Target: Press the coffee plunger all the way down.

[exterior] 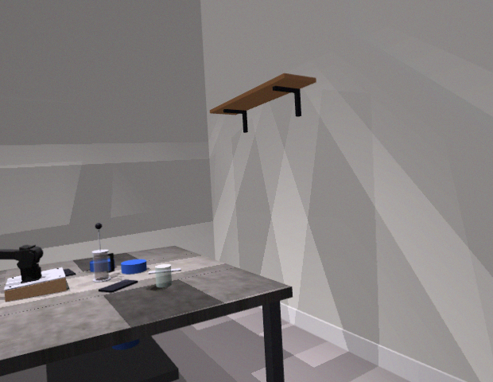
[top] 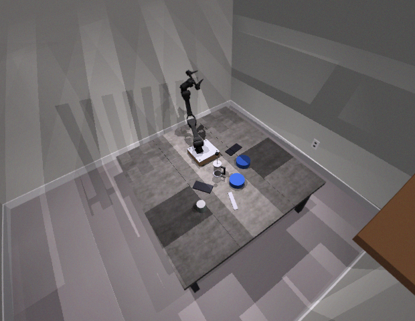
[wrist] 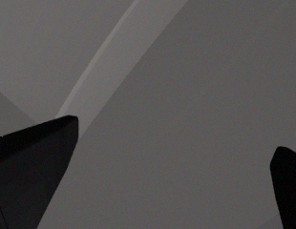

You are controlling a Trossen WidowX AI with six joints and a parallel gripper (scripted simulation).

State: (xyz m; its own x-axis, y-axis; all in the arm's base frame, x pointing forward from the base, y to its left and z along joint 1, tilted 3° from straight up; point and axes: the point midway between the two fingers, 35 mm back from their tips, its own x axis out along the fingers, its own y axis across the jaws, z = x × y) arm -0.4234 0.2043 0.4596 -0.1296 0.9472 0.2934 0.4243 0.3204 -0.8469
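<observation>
Now: the coffee press 73 cm ahead of my gripper tip, 17 cm to the right of it and 38 cm below it.
</observation>
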